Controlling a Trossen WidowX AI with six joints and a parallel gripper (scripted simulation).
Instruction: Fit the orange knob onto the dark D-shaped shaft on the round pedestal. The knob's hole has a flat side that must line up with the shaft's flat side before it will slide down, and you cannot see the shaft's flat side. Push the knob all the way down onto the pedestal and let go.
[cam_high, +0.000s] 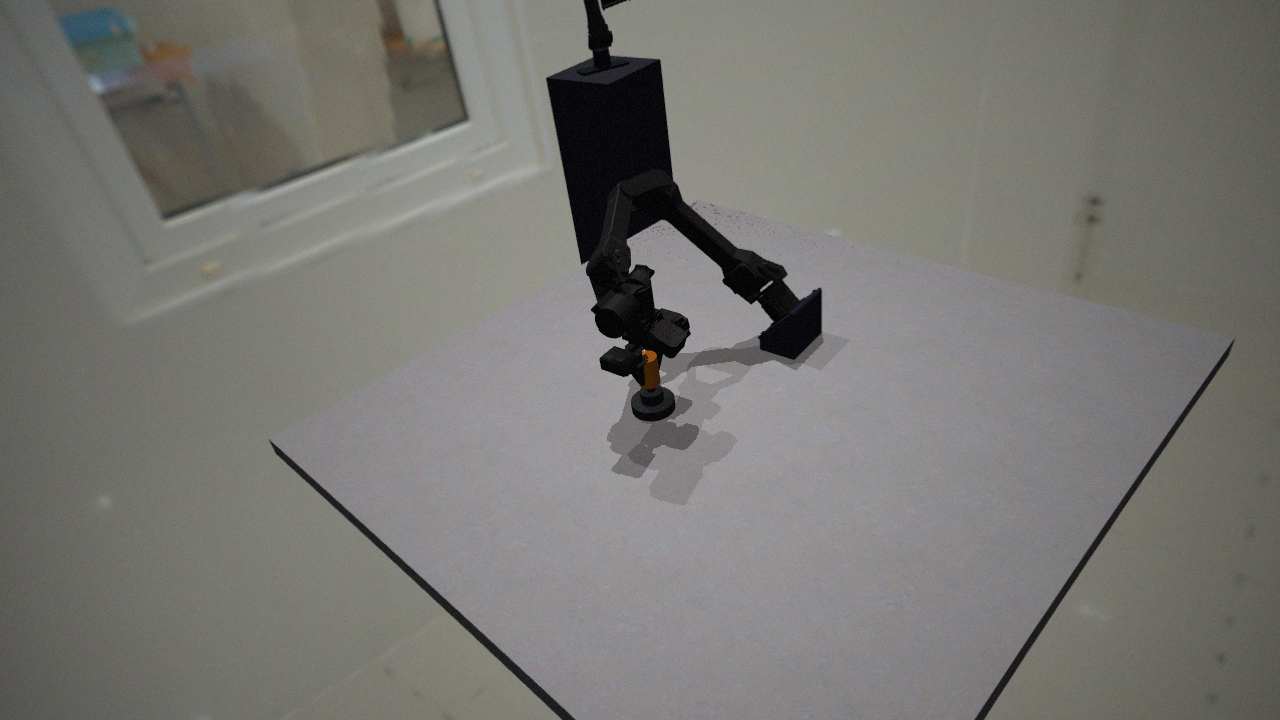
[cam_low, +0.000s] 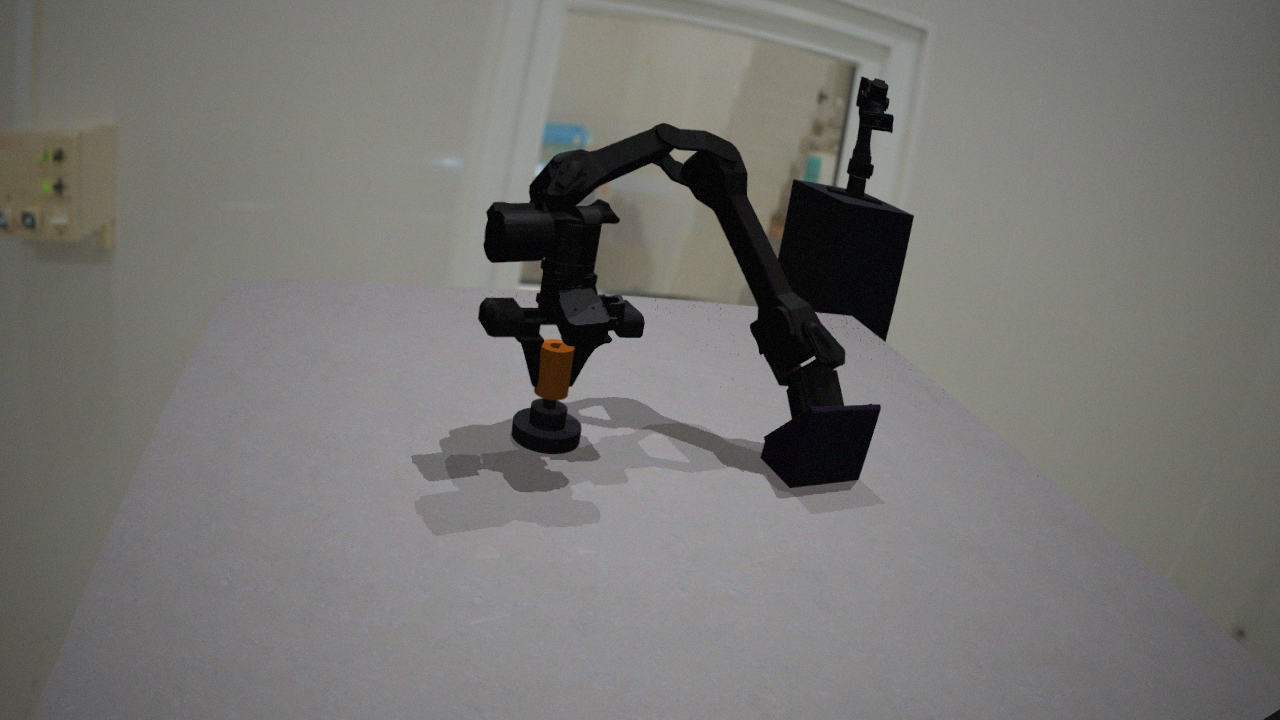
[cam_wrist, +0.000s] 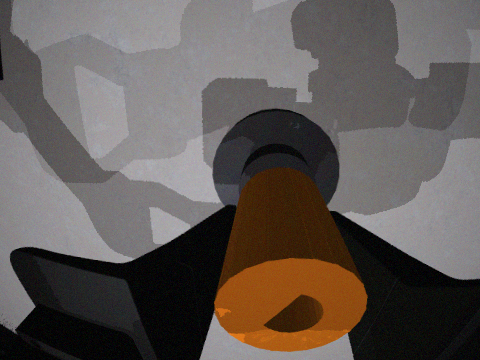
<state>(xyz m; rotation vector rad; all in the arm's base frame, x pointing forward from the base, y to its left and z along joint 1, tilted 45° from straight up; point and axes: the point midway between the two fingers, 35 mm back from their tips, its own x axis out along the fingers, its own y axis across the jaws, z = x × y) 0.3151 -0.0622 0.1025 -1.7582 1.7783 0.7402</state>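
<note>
Right now the orange knob is 2 cm above my gripper tip. The rest, counted from my gripper tip: round pedestal: 4 cm below.
</note>
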